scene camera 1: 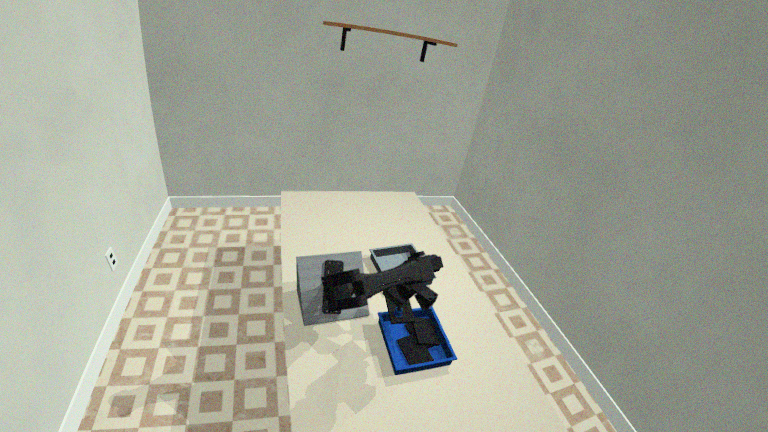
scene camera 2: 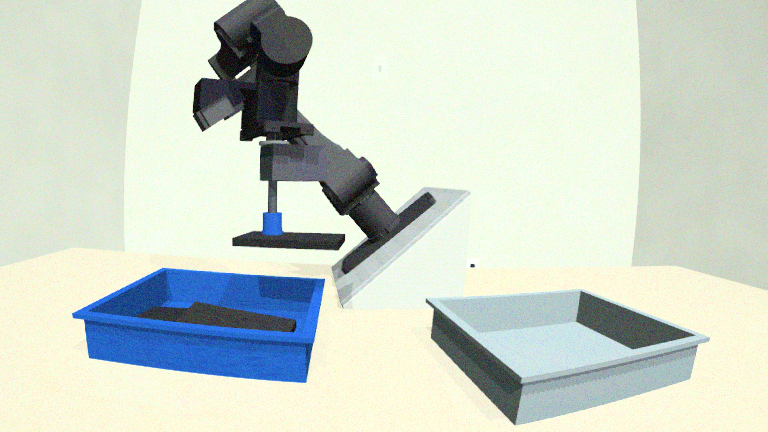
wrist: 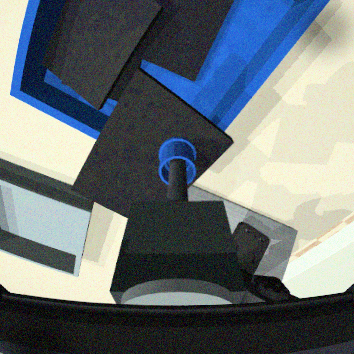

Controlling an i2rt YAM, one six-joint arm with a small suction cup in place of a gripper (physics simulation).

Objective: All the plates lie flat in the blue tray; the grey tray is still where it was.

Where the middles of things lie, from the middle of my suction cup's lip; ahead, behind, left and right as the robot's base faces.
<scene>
Now: the blue tray (scene camera 2: pixel 113 333) 7 cm ahead of my suction cup, 5 cm to the right of it and 10 cm below it. Round my suction cup: grey tray (scene camera 2: pixel 542 354) 12 cm ahead, 34 cm to the left, 10 cm below.
</scene>
